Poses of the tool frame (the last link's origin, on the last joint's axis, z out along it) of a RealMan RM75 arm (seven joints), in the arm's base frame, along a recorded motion.
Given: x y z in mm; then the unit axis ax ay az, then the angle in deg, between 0 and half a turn.
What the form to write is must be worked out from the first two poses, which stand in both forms.
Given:
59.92, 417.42, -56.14, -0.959, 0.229, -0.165, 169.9
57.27, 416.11, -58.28, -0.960, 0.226, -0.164, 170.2
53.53, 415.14, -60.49, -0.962, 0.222, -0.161, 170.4
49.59, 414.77, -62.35, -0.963, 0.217, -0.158, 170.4
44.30, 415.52, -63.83, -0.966, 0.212, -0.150, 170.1
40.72, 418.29, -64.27, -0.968, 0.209, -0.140, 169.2
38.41, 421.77, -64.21, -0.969, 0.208, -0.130, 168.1
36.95, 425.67, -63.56, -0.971, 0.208, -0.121, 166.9
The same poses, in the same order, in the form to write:
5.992, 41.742, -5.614, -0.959, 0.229, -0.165, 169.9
5.727, 41.611, -5.828, -0.960, 0.226, -0.164, 170.2
5.353, 41.514, -6.049, -0.962, 0.222, -0.161, 170.4
4.959, 41.477, -6.235, -0.963, 0.217, -0.158, 170.4
4.430, 41.552, -6.383, -0.966, 0.212, -0.150, 170.1
4.072, 41.829, -6.427, -0.968, 0.209, -0.140, 169.2
3.841, 42.177, -6.421, -0.969, 0.208, -0.130, 168.1
3.695, 42.567, -6.356, -0.971, 0.208, -0.121, 166.9

